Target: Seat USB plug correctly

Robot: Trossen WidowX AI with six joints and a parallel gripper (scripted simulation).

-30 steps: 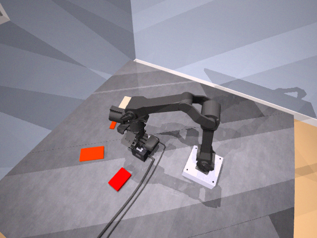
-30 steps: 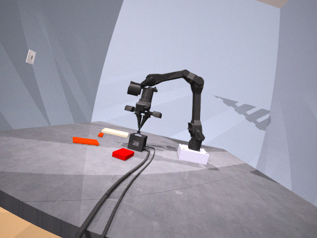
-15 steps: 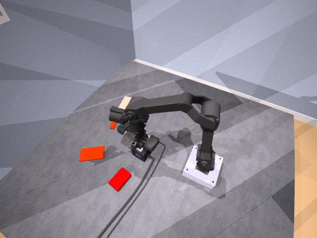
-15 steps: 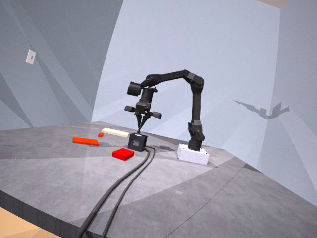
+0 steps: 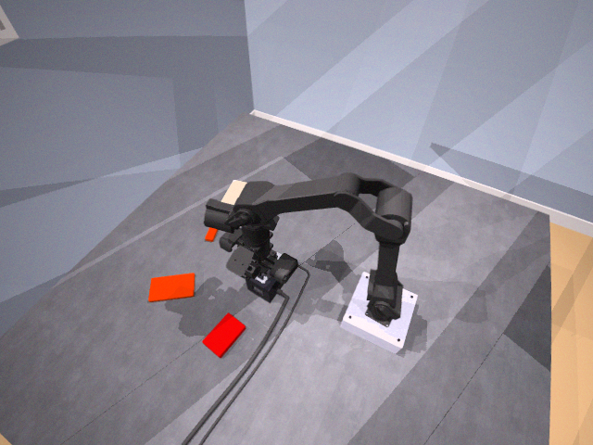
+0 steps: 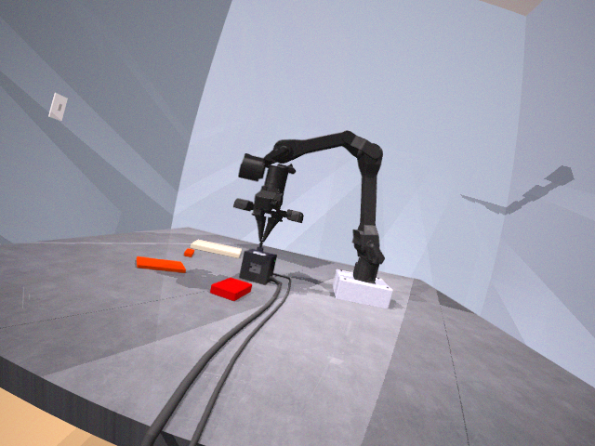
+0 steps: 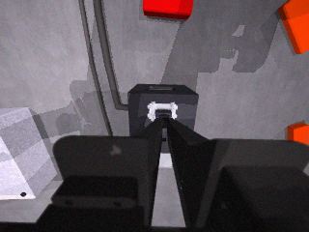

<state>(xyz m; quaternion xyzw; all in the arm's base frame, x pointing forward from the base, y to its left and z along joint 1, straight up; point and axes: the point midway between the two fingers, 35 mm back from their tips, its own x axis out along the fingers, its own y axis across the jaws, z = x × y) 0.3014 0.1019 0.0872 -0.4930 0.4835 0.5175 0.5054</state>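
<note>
Right now my gripper tip is 20 mm above the dark USB plug. The rest, counted from my gripper tip: pale socket 40 mm below; orange slab 220 mm ahead, 140 mm to the left, 100 mm below; red block 150 mm to the left, 100 mm below.
</note>
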